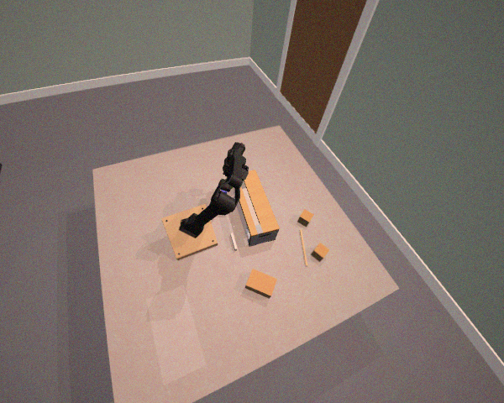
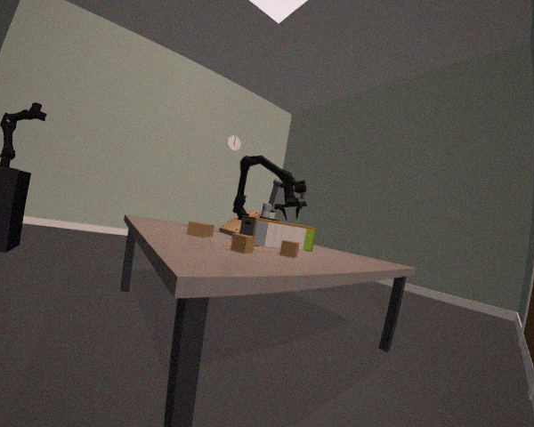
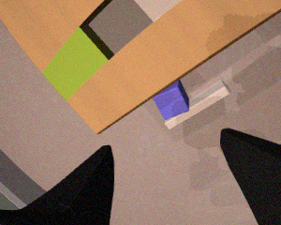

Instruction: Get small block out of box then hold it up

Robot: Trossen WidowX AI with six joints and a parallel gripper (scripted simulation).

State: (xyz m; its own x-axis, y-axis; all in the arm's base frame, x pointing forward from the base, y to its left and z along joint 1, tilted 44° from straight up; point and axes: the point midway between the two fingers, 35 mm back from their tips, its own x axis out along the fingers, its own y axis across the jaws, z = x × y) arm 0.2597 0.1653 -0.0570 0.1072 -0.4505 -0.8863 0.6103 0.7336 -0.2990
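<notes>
The blue block lies 20 mm behind my gripper tip, 30 mm to the left of it and 140 mm below it. Also, from my gripper tip: box 40 mm ahead, 140 mm to the right, 90 mm below; then thin wooden stick 250 mm ahead, 440 mm to the right, 150 mm below; then flat wooden block 40 mm behind, 530 mm to the right, 120 mm below.
</notes>
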